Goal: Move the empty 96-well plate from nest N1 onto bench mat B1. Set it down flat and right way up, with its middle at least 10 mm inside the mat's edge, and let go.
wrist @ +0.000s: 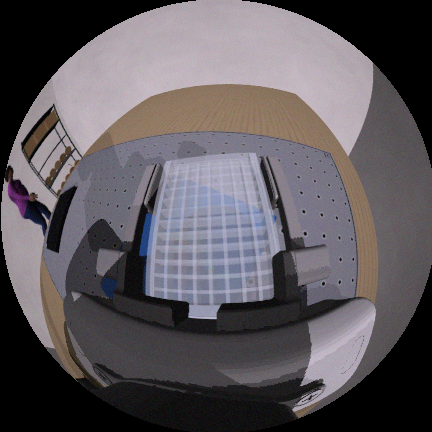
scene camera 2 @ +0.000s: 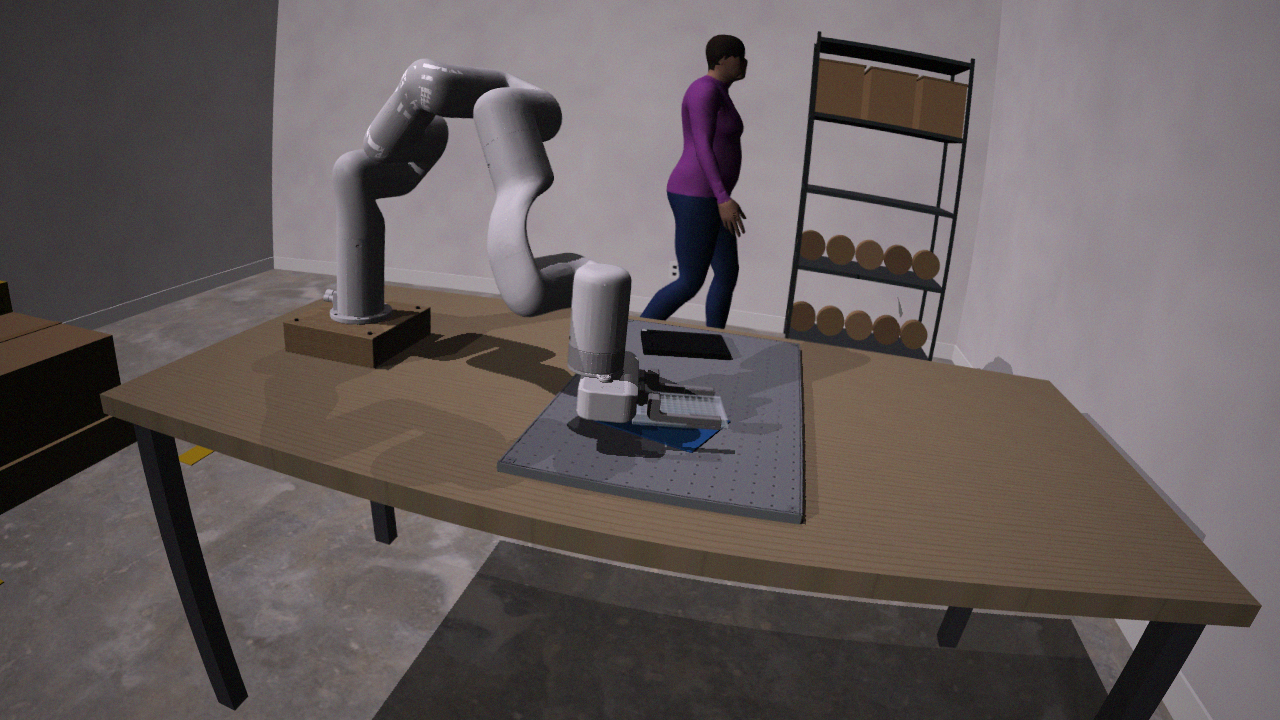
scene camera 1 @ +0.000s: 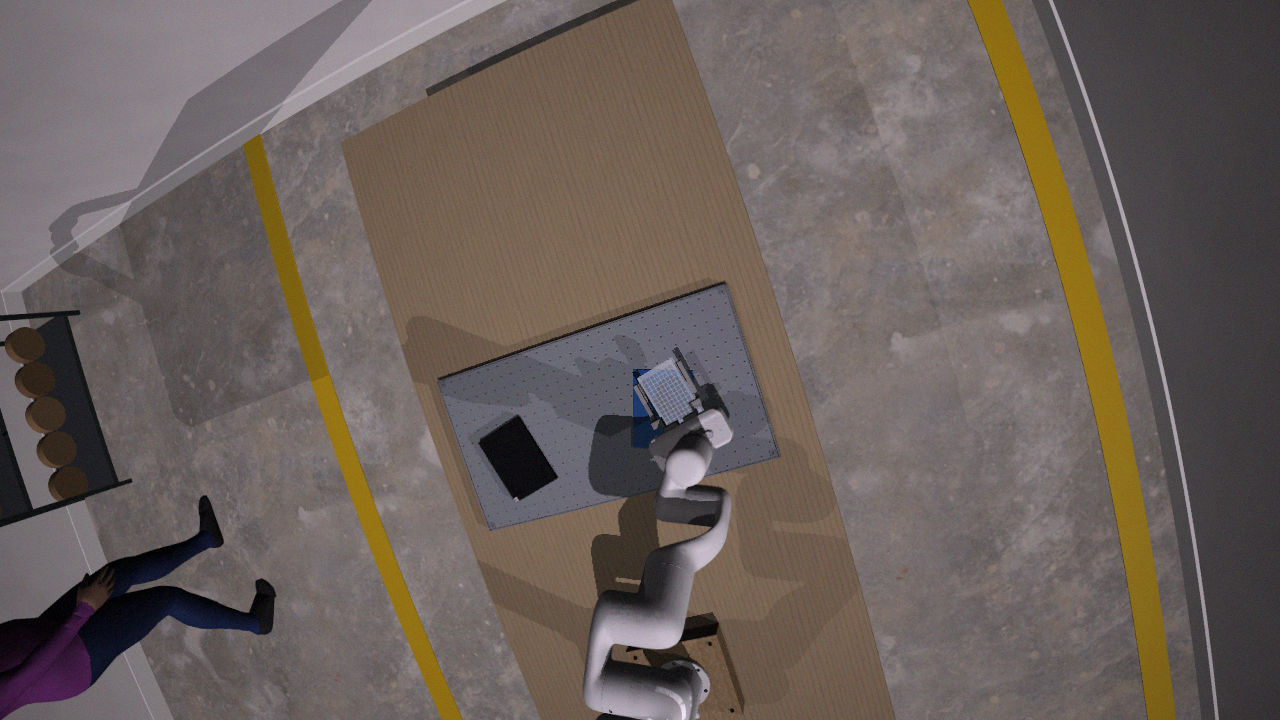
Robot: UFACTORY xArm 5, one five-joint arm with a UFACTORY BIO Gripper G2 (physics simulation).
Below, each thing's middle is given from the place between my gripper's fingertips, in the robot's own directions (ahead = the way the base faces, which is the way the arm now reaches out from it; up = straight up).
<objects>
The 96-well plate [scene camera 1: 669, 394] is 5 cm behind my hand and 1 cm to the right of it. The rest, counted from my hand: black nest [scene camera 1: 517, 459]: 9 cm behind, 38 cm to the left, 3 cm below; then blue bench mat B1 [scene camera 2: 688, 439]: 8 cm behind, 2 cm to the left, 4 cm below.
</objects>
